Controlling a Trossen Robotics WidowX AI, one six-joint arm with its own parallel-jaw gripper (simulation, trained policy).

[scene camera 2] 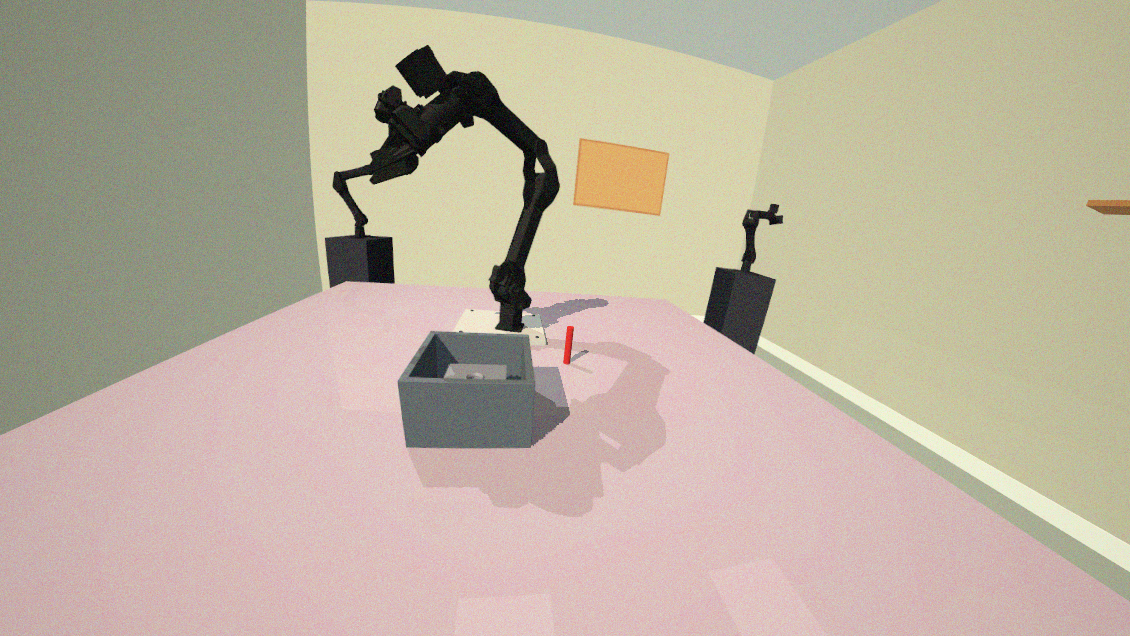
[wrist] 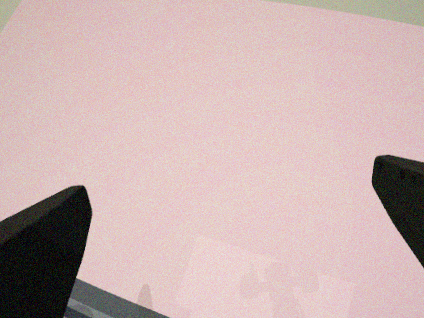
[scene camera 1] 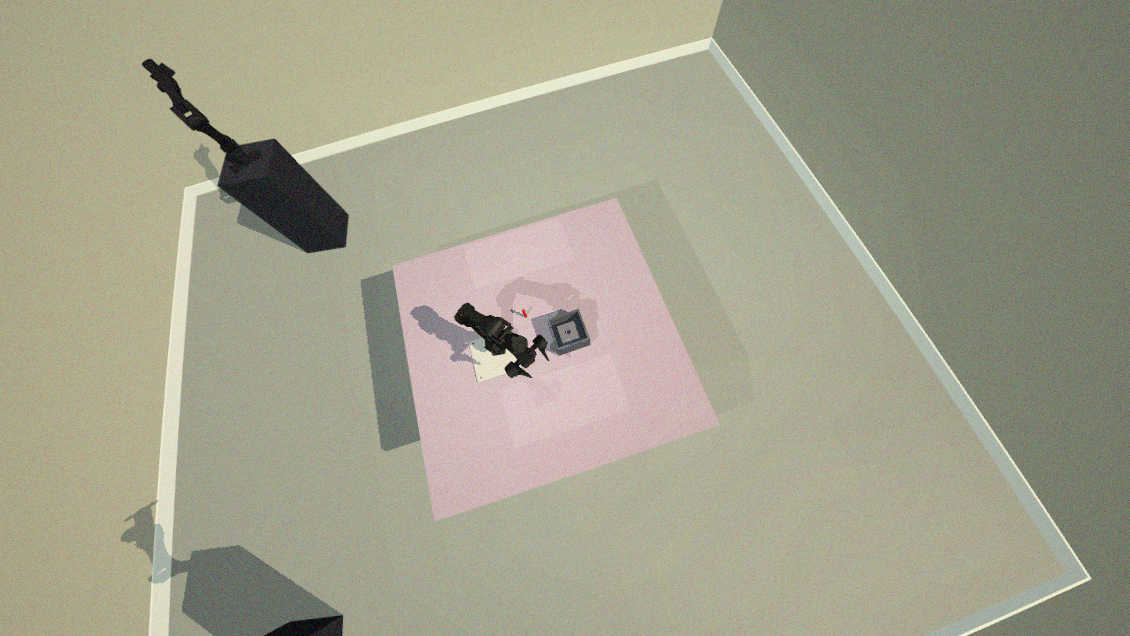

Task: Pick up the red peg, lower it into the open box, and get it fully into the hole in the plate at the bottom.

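Note:
My gripper point(scene camera 2: 371, 176) is visible, and you'd also find the gripper point(wrist: 233, 184) and, from yet another view, the gripper point(scene camera 1: 540, 369). As for things, there's a grey box point(scene camera 2: 437, 412) and a plate point(scene camera 2: 463, 371).

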